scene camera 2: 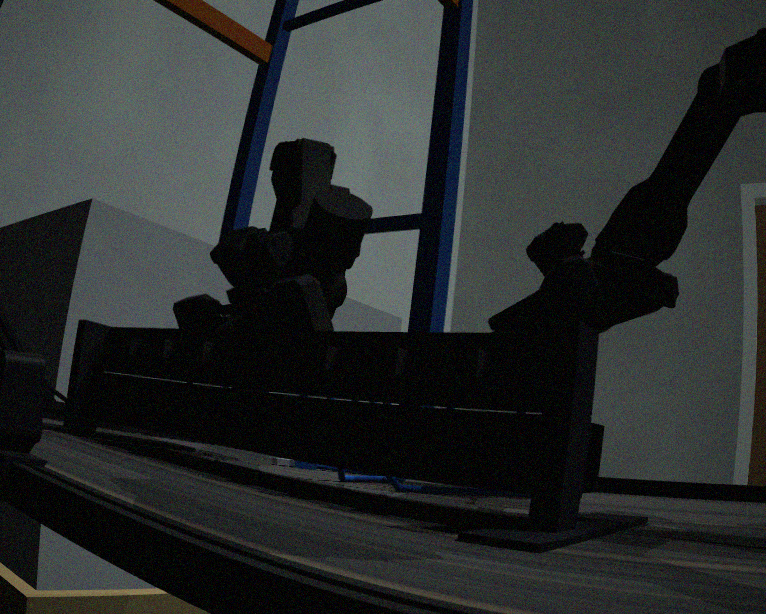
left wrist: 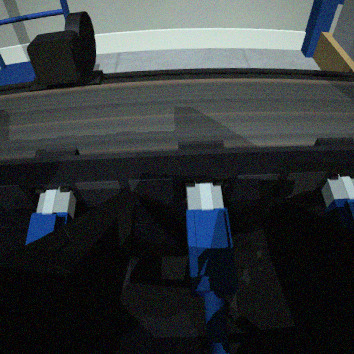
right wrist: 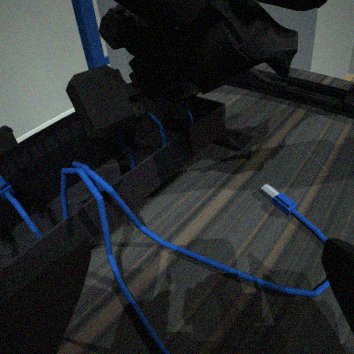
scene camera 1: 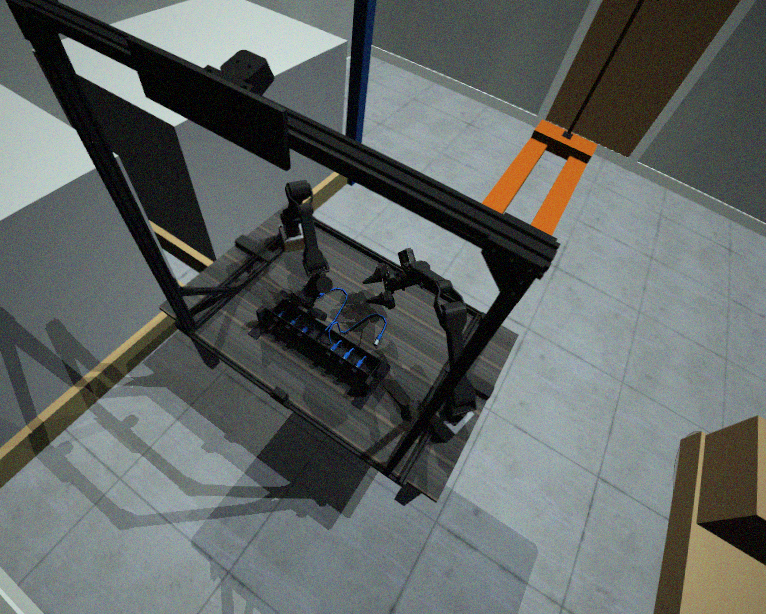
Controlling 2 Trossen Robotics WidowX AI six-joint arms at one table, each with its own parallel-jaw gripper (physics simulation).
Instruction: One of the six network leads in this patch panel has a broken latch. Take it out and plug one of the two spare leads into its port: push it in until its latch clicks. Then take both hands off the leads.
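Pixels of known places: left gripper, fingertip midpoint: (scene camera 2: 178,354) (left wrist: 200,206) (right wrist: 123,105) (scene camera 1: 291,325); right gripper, fingertip midpoint: (right wrist: 209,250) (scene camera 1: 364,292); left arm's base at its link origin: (scene camera 1: 292,231); right arm's base at its link origin: (scene camera 1: 453,412).
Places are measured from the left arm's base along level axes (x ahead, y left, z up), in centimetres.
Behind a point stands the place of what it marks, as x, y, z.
The black patch panel (scene camera 1: 362,375) @[72.6, 4.4, 0.6] (scene camera 2: 338,390) @[62.2, -3.0, 0.1] (left wrist: 175,161) @[47.5, -13.1, 3.6] (right wrist: 147,168) stands on the wooden table with blue leads plugged into it. My left gripper (scene camera 1: 315,291) (scene camera 2: 280,299) (left wrist: 200,206) @[46.5, -13.1, 1.8] is low at the panel, half open. In the left wrist view its fingers stand on either side of the middle lead's plug (left wrist: 205,201) @[46.3, -13.1, 2.4] without closing on it. Two neighbouring plugs show in that view, one on the left (left wrist: 53,207) @[50.5, -10.2, 2.3] and one on the right (left wrist: 338,191) @[42.4, -16.2, 2.1]. My right gripper (scene camera 1: 382,286) (scene camera 2: 515,317) is wide open and empty above the table. A spare lead's plug (right wrist: 278,199) @[32.1, 1.9, -6.0] (scene camera 1: 377,341) lies loose on the table.
Loose blue cable (right wrist: 197,256) @[43.0, 5.7, -6.4] (scene camera 1: 342,307) @[39.9, 9.1, -6.3] loops over the table (scene camera 1: 423,353) @[69.0, 31.7, -6.9] (left wrist: 175,116) @[55.0, -24.4, -6.9] beside the panel. A black frame (scene camera 1: 417,189) @[91.9, -6.1, 97.0] spans the table, with a post (scene camera 1: 472,347) @[103.7, 1.1, 78.2] near my right arm. A dark round block (left wrist: 63,49) @[66.6, -22.9, -2.4] sits at the table's far edge.
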